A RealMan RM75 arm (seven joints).
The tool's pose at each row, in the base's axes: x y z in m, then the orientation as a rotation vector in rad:
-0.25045 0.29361 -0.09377 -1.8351 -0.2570 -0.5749
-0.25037 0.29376 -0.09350 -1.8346 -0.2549 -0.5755
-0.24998 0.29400 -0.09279 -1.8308 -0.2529 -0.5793
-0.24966 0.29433 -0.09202 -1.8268 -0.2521 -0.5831
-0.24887 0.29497 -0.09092 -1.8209 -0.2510 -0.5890
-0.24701 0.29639 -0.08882 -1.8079 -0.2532 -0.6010
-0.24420 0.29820 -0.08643 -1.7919 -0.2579 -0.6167
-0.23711 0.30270 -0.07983 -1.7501 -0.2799 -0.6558
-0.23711 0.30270 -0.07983 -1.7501 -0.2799 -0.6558
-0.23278 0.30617 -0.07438 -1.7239 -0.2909 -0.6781
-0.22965 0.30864 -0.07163 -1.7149 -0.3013 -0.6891
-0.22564 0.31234 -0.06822 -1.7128 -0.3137 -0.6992
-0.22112 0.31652 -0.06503 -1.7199 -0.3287 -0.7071
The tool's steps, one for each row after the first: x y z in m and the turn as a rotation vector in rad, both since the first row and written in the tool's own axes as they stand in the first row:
0.00019 -0.00024 0.00010 0.0000 0.0016 0.0011
0.00086 -0.00073 0.00025 0.0024 0.0060 0.0007
0.00148 -0.00134 0.00045 0.0052 0.0099 -0.0005
0.00265 -0.00211 0.00099 0.0092 0.0159 -0.0026
0.00515 -0.00350 0.00229 0.0188 0.0261 -0.0098
0.00857 -0.00484 0.00413 0.0307 0.0384 -0.0206
0.01750 -0.00865 0.00858 0.0630 0.0643 -0.0549
0.01750 -0.00865 0.00858 0.0630 0.0643 -0.0549
0.02360 -0.01241 0.01162 0.0831 0.0806 -0.0735
0.02741 -0.01412 0.01408 0.0899 0.0851 -0.0864
0.03217 -0.01640 0.01775 0.0907 0.0859 -0.1003
0.03721 -0.01843 0.02206 0.0838 0.0815 -0.1151

